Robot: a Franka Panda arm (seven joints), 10 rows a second.
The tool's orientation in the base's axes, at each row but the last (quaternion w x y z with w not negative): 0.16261 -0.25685 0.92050 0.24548; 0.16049 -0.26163 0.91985 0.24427; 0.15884 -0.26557 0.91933 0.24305; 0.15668 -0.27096 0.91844 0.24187; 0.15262 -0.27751 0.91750 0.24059; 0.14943 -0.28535 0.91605 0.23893; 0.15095 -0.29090 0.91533 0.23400; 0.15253 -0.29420 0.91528 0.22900; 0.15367 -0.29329 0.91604 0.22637; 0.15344 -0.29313 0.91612 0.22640; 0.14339 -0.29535 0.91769 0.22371
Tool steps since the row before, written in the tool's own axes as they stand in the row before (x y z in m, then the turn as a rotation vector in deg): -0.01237 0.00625 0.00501 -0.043 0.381 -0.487; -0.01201 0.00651 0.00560 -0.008 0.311 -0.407; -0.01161 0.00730 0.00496 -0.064 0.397 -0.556; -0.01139 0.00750 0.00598 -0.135 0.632 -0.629; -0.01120 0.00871 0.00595 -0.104 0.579 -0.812; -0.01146 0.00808 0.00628 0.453 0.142 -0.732; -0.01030 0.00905 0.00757 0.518 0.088 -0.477; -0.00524 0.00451 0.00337 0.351 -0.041 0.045; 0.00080 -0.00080 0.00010 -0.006 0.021 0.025; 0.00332 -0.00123 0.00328 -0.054 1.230 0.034; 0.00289 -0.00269 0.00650 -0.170 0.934 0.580
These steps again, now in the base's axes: 0.00750 0.01222 0.00342 -0.260 0.041 0.561; 0.00704 0.01267 0.00282 -0.236 0.017 0.454; 0.00607 0.01282 0.00341 -0.263 0.025 0.633; 0.00579 0.01349 0.00248 -0.352 0.189 0.808; 0.00475 0.01437 0.00276 -0.373 0.041 0.930; 0.00514 0.01430 0.00227 -0.544 -0.485 0.480; 0.00369 0.01519 0.00093 -0.527 -0.422 0.219; 0.00183 0.00743 0.00080 -0.242 -0.171 -0.197; -0.00012 -0.00090 -0.00068 -0.004 0.031 -0.012; -0.00136 -0.00079 -0.00456 -0.699 0.935 0.393; 0.00022 -0.00011 -0.00760 -0.357 1.046 -0.127
